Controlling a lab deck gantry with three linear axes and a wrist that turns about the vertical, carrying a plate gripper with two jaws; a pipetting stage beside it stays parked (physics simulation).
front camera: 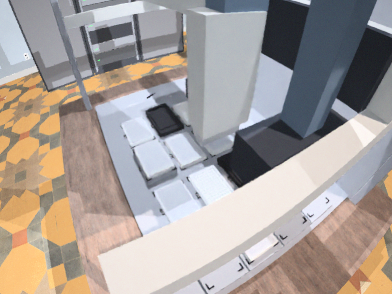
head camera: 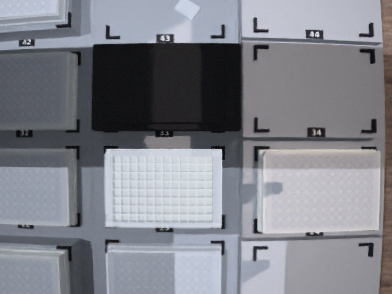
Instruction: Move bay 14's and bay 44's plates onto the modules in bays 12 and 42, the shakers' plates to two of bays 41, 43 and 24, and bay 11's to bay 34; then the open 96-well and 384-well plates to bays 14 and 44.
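Places are measured from the robot's base along level axes (x back, y left, z down), in metres.
Where they show: robot's base at its link origin: (front camera: 121, 126).
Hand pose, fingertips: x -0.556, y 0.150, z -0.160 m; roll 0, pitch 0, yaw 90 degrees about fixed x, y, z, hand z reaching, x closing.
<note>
Each offset is from my fingertips to the top centre of the thing. "spot": to the spot under its first point.
My gripper's dark body (front camera: 272, 145) is low over the right part of the deck. Its jaws are hidden behind the front beam, and they do not show in the head view. A lidded plate @[dx +0.000, dy +0.000, dz +0.132 m] (front camera: 261, 247) (head camera: 320, 192) sits in bay 24. The open 96-well plate @[dx +0.164, dy +0.000, dz +0.146 m] (front camera: 210, 185) (head camera: 163, 189) sits in bay 23. Bay 33's black shaker @[spot: dx +0.155, dy +0.105, dz +0.137 m] (head camera: 170, 87) and the other shaker @[dx +0.496, dy +0.001, dz +0.129 m] (front camera: 164, 119) bear no plate. A plate @[dx +0.492, dy -0.107, dz +0.146 m] (front camera: 137, 131) sits in bay 11. Plates also sit on the modules in bay 12 @[spot: dx +0.314, dy -0.107, dz +0.127 m] (front camera: 154, 159) and bay 42 @[spot: dx +0.298, dy +0.182, dz +0.127 m] (head camera: 30, 11). Bays 34, 43, 44 and 14 show no plate.
Lidded plates stand in bay 13 @[spot: dx +0.172, dy -0.111, dz +0.146 m] (front camera: 175, 200) (head camera: 145, 270), bay 22 @[spot: dx +0.319, dy -0.002, dz +0.146 m] (front camera: 185, 149) (head camera: 32, 192) and bay 32 @[spot: dx +0.307, dy +0.104, dz +0.146 m] (head camera: 32, 92). The pale pipetting stage (front camera: 225, 75) hides the back of the deck. The beam (front camera: 240, 210) crosses in front.
</note>
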